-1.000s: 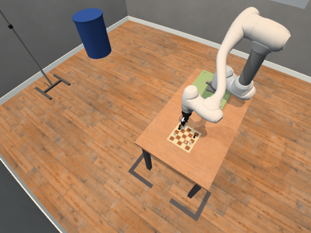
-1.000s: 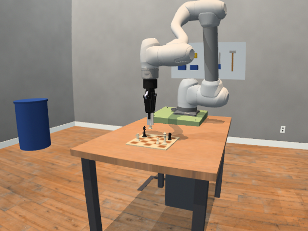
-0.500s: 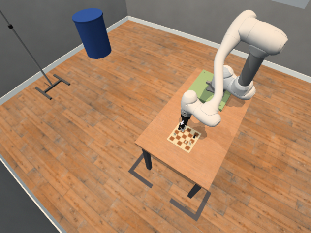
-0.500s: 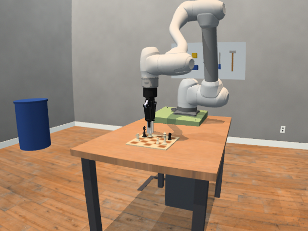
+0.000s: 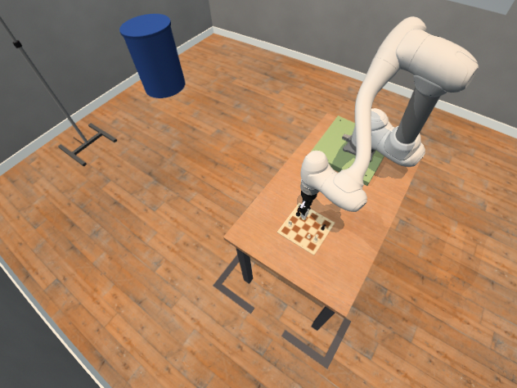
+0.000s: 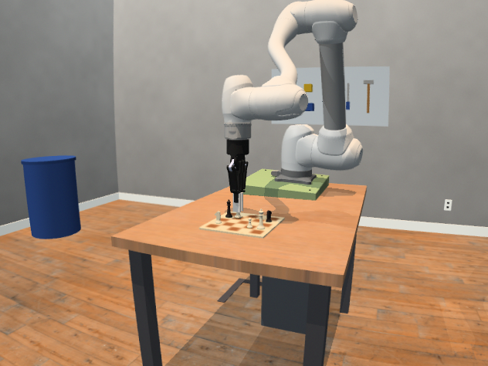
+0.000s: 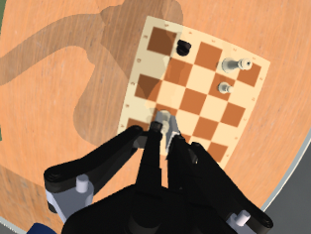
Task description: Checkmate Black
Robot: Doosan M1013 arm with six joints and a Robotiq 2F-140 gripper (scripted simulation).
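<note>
My hand is 4 cm to the left of the black king and 3 cm above it. The rest, counted from my hand: black pawn (11 cm to the left, 4 cm below); chessboard (6 cm below, 4 cm to the left, 4 cm ahead); white pawn (8 cm ahead, 7 cm to the left, 4 cm below).
</note>
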